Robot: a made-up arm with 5 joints.
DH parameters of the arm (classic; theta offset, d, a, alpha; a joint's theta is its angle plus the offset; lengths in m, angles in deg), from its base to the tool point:
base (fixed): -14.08 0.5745 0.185 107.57
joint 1: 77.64 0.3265 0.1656 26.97
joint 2: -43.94 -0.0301 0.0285 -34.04
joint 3: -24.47 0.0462 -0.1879 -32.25
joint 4: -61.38 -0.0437 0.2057 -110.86
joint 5: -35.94 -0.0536 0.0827 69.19
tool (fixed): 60.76 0.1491 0 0
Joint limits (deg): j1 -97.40..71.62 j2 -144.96..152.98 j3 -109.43..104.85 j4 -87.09..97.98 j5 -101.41..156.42
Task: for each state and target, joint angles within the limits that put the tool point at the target. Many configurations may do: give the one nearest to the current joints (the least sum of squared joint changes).
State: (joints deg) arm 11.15 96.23 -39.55 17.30 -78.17
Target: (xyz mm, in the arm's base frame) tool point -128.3 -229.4 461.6
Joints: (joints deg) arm 50.59 63.28 -90.39 -9.26 -100.62
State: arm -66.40 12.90 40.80 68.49 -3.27
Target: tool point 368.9 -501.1 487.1
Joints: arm -76.89 9.29 35.93 45.46 15.18
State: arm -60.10 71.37 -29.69 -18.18 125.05
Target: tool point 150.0 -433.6 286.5
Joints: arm -42.93 54.24 -33.32 6.23 105.01
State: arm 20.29 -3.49 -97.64 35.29 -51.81
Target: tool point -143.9 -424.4 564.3
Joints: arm 50.44 33.44 -79.11 12.77 -29.08
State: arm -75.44 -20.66 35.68 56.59 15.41
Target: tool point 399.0 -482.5 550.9
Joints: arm -60.23 -5.13 40.23 50.23 30.51
